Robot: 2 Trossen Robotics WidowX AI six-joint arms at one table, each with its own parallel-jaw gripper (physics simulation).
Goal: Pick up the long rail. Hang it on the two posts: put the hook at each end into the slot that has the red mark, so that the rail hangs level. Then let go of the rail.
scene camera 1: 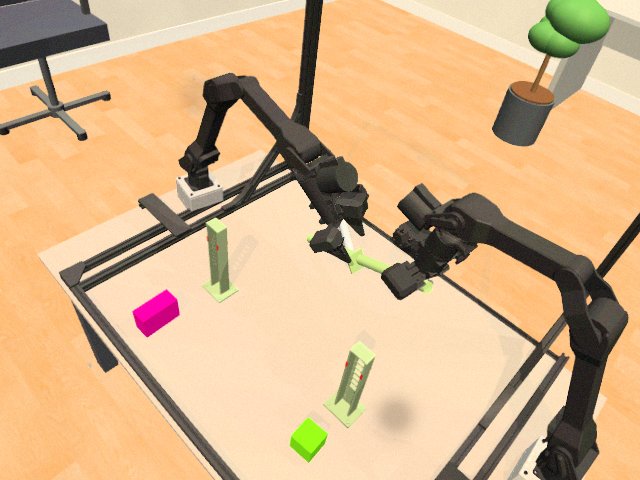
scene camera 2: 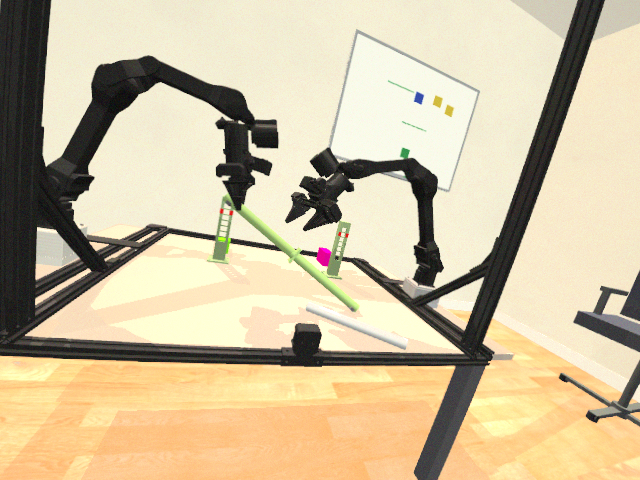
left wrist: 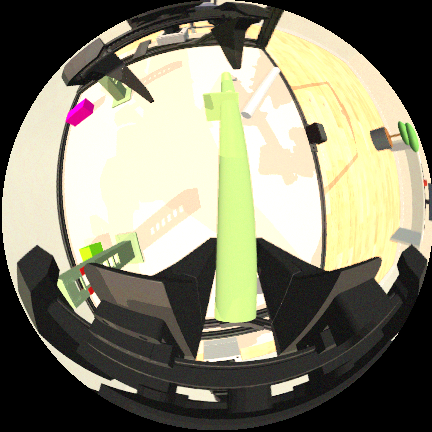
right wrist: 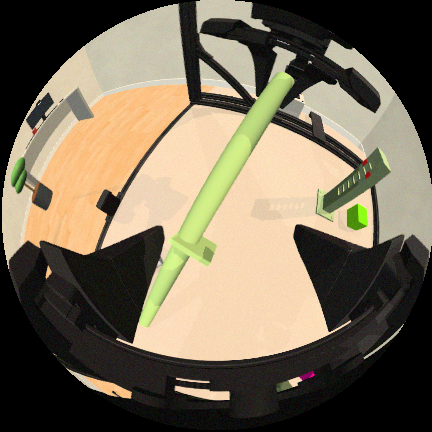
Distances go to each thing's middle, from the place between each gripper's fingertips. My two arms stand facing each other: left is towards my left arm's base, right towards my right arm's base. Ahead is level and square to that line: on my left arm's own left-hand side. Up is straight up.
Now: right hand 7 cm above the light-green rail (scene camera 2: 294, 255), 5 cm past it and 1 cm to the left of it. From my right hand the other things lie so: magenta block (scene camera 1: 153, 315) (37 cm ahead, 25 cm to the right, 16 cm below); then white bar (scene camera 2: 367, 329) (18 cm below, 18 cm behind, 16 cm to the right); then green block (scene camera 1: 309, 438) (32 cm ahead, 19 cm to the left, 17 cm below).
The light-green rail is 40 mm behind my left hand, 160 mm to the right of it and 80 mm below it. Round my left hand: magenta block (380 mm ahead, 390 mm to the right, 180 mm below); white bar (170 mm behind, 300 mm to the right, 200 mm below); green block (320 mm ahead, 40 mm to the left, 180 mm below).
